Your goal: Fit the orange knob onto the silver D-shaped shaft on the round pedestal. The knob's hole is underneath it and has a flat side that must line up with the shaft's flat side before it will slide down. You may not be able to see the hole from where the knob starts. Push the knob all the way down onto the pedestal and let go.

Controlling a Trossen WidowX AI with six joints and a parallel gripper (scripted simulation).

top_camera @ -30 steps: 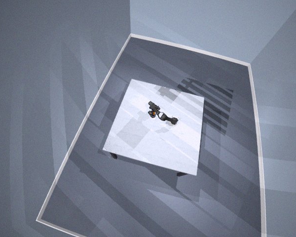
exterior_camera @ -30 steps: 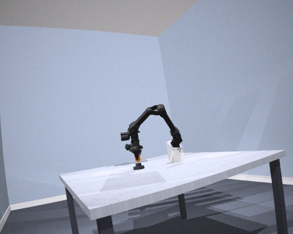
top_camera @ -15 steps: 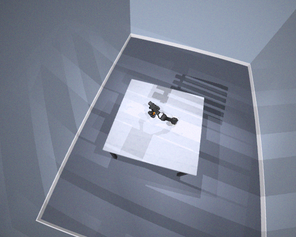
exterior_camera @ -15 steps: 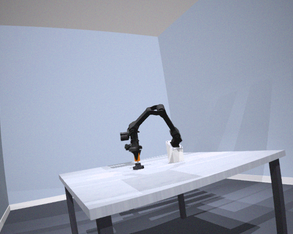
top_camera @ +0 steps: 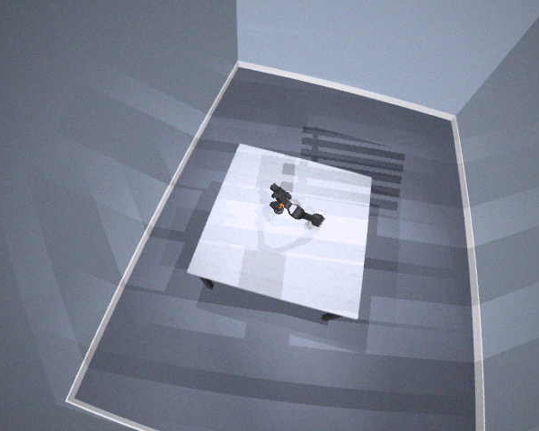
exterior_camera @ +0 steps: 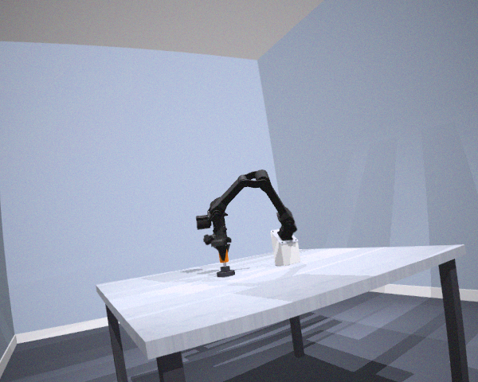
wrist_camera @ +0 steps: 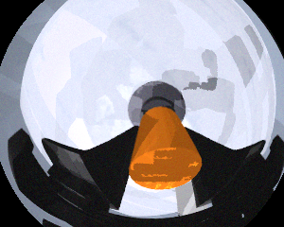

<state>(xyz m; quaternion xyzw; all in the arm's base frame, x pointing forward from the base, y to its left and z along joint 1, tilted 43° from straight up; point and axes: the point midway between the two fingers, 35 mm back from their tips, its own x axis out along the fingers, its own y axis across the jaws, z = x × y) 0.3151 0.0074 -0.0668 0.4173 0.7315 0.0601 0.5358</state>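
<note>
The pedestal is 40 mm below my gripper tip. The rest, counted from my gripper tip: orange knob 30 mm above.
</note>
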